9 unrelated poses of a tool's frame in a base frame.
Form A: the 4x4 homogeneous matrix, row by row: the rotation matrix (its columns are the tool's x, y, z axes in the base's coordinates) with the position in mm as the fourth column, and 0 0 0 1 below. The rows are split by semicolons.
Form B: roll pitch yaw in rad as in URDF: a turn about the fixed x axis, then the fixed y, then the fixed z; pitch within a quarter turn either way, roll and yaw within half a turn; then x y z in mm. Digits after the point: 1 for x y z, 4 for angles.
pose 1, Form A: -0.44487, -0.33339, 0.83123, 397.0; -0.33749, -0.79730, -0.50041, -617.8; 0.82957, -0.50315, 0.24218, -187.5; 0, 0, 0, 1
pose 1, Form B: -1.1222, -0.9783, -2.4926, 397.0, -617.8, -187.5
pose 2, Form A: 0.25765, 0.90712, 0.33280, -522.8; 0.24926, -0.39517, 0.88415, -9.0; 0.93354, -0.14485, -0.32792, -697.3; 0, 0, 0, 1
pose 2, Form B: -2.7256, -1.2042, 0.7688, -522.8, -9.0, -697.3
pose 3, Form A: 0.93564, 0.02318, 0.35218, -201.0; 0.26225, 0.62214, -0.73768, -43.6; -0.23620, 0.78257, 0.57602, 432.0; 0, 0, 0, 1
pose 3, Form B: 0.9363, 0.2385, 0.2733, -201.0, -43.6, 432.0
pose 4, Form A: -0.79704, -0.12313, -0.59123, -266.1; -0.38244, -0.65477, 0.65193, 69.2; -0.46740, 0.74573, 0.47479, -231.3; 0, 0, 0, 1
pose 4, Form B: 1.0038, 0.4863, -2.6942, -266.1, 69.2, -231.3
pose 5, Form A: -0.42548, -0.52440, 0.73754, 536.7; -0.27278, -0.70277, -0.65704, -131.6; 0.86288, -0.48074, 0.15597, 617.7; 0, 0, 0, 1
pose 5, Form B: -1.2571, -1.0409, -2.5715, 536.7, -131.6, 617.7
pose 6, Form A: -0.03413, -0.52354, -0.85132, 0.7; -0.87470, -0.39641, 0.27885, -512.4; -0.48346, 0.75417, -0.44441, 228.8; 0, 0, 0, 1
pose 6, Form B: 2.1033, 0.5046, -1.6098, 0.7, -512.4, 228.8
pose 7, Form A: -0.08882, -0.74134, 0.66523, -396.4; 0.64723, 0.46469, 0.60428, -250.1; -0.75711, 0.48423, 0.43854, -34.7; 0, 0, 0, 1
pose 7, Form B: 0.8349, 0.8589, 1.7072, -396.4, -250.1, -34.7
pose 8, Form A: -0.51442, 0.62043, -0.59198, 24.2; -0.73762, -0.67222, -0.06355, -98.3; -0.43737, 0.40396, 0.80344, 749.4; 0, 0, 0, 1
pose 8, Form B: 0.4659, 0.4527, -2.1798, 24.2, -98.3, 749.4
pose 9, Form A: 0.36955, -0.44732, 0.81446, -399.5; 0.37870, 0.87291, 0.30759, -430.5; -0.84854, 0.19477, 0.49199, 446.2; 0, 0, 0, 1
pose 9, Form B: 0.3770, 1.0132, 0.7976, -399.5, -430.5, 446.2
